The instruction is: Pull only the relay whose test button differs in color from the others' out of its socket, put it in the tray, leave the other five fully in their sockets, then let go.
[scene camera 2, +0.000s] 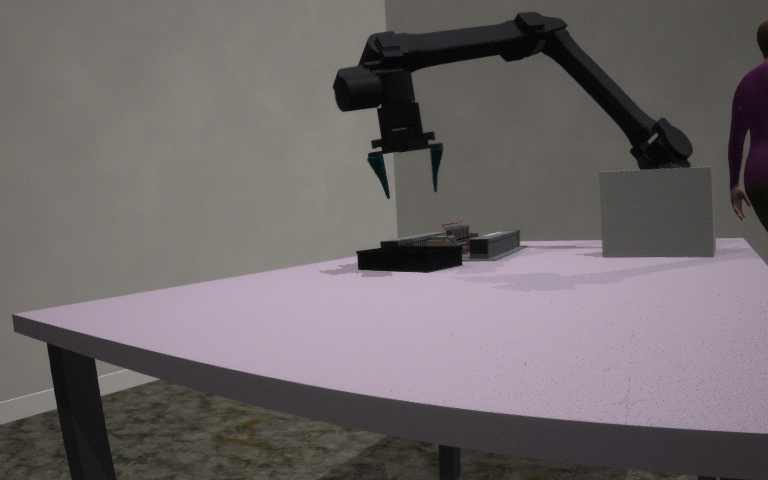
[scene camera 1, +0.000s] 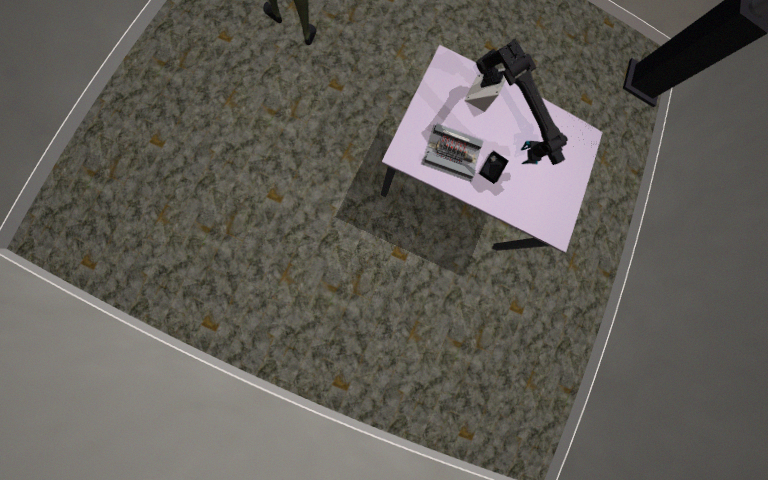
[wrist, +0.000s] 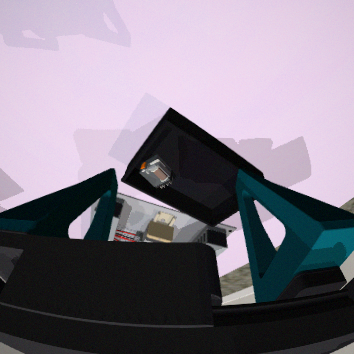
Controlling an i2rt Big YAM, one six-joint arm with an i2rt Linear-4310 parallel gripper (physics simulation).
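Frame: origin at the arm's base, x right, y ahead, z up, level; millimetres.
Seen in the pictures: gripper, fingertip midpoint: (scene camera 2: 412,195) (scene camera 1: 521,157) (wrist: 176,176); arm's base, origin of the base link: (scene camera 2: 669,202) (scene camera 1: 492,80).
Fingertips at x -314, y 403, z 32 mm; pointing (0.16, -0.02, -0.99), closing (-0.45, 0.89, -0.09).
Offsets run from my fingertips to a thing's top centre. "pt": to the spot under its first point. Level surfaces: height alone.
A relay @(dx +112, dy +16, dz -108 mm) (wrist: 157,172) with a clear housing and an orange button lies on its side in the black tray @(dx +88, dy +61, dz -97 mm) (scene camera 1: 496,171) (scene camera 2: 407,260) (wrist: 205,165), near one end; it also shows as a small light shape @(pt dx +111, dy +14, dz -108 mm) (scene camera 1: 493,158) in scene camera 1. The socket panel (scene camera 1: 450,165) (scene camera 2: 494,245) (wrist: 187,220) stands beside the tray. Its row of relays (scene camera 1: 453,148) (scene camera 2: 456,230) is too small to count or to read button colors; the wrist view hides most of it behind the gripper body. My gripper (scene camera 1: 525,153) (scene camera 2: 412,194) (wrist: 176,176) is open and empty, high above the table, with its fingers apart.
The pink table @(dz -132 mm) (scene camera 1: 526,203) (scene camera 2: 339,328) carries the tray, the panel and the grey block (scene camera 1: 483,100) (scene camera 2: 656,212) under the arm's base. A black column (scene camera 1: 690,53) stands beyond the table. A person (scene camera 1: 305,22) (scene camera 2: 753,124) stands away from it.
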